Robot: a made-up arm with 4 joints. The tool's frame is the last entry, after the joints.
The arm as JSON. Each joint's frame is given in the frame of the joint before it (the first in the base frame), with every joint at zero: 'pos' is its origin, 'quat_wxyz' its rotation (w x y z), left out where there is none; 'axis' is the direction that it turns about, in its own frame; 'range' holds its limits. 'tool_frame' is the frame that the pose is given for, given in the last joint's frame.
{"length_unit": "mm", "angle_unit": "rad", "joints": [
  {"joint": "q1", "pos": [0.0, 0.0, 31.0], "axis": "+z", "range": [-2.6, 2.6]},
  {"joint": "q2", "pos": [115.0, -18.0, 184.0], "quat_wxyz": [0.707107, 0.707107, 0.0, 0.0], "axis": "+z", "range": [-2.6, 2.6]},
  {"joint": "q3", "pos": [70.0, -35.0, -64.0], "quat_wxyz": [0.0, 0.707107, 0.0, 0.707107], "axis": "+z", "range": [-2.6, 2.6]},
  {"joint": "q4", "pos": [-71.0, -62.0, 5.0], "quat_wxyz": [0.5, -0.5, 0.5, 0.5], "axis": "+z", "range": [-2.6, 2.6]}
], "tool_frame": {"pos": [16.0, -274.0, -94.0], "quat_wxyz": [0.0, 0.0, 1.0, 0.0]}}
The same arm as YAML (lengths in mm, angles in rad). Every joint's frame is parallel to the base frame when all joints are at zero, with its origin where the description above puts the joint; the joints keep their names.
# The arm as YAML. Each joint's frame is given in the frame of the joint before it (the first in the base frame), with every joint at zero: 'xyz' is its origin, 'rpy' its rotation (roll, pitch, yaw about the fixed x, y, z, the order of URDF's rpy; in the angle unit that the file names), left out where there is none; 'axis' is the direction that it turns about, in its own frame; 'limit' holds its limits. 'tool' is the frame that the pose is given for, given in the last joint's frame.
units:
  length: mm
  angle: rad
joints:
  - name: q1
    type: revolute
    origin:
      xyz: [0.0, 0.0, 31.0]
    axis: [0.0, 0.0, 1.0]
    limit:
      lower: -2.6
      upper: 2.6
  - name: q2
    type: revolute
    origin:
      xyz: [115.0, -18.0, 184.0]
    axis: [0.0, -1.0, 0.0]
    limit:
      lower: -2.6
      upper: 2.6
  - name: q3
    type: revolute
    origin:
      xyz: [70.0, 64.0, -35.0]
    axis: [1.0, 0.0, 0.0]
    limit:
      lower: -2.6
      upper: 2.6
  - name: q4
    type: revolute
    origin:
      xyz: [5.0, 71.0, 62.0]
    axis: [0.0, 0.0, -1.0]
    limit:
      lower: -2.6
      upper: 2.6
tool:
  origin:
    xyz: [-16.0, -274.0, 94.0]

